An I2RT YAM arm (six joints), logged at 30 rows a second.
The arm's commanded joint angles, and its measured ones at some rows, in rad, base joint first. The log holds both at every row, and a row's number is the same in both.
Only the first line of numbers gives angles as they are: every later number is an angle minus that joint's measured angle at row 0.
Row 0, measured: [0.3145 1.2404 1.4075 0.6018 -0.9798 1.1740]
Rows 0 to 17, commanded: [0.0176 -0.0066 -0.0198 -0.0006 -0.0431 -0.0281]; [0.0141 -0.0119 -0.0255 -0.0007 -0.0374 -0.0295]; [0.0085 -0.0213 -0.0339 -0.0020 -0.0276 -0.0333]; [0.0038 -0.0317 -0.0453 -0.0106 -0.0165 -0.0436]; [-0.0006 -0.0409 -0.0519 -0.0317 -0.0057 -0.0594]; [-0.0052 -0.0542 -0.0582 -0.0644 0.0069 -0.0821]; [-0.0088 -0.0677 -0.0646 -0.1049 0.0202 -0.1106]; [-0.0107 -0.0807 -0.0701 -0.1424 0.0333 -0.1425]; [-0.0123 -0.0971 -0.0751 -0.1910 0.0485 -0.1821]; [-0.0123 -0.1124 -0.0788 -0.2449 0.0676 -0.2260]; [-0.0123 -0.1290 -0.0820 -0.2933 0.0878 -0.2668]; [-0.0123 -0.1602 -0.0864 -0.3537 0.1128 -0.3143]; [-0.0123 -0.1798 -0.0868 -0.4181 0.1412 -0.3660]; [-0.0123 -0.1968 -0.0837 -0.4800 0.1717 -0.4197]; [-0.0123 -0.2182 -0.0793 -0.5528 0.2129 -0.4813]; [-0.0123 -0.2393 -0.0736 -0.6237 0.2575 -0.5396]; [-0.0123 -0.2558 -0.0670 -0.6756 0.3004 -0.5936]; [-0.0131 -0.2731 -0.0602 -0.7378 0.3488 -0.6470]
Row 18, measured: [-0.0107 -0.2289 -0.0855 -0.5085 0.2014 -0.4261]
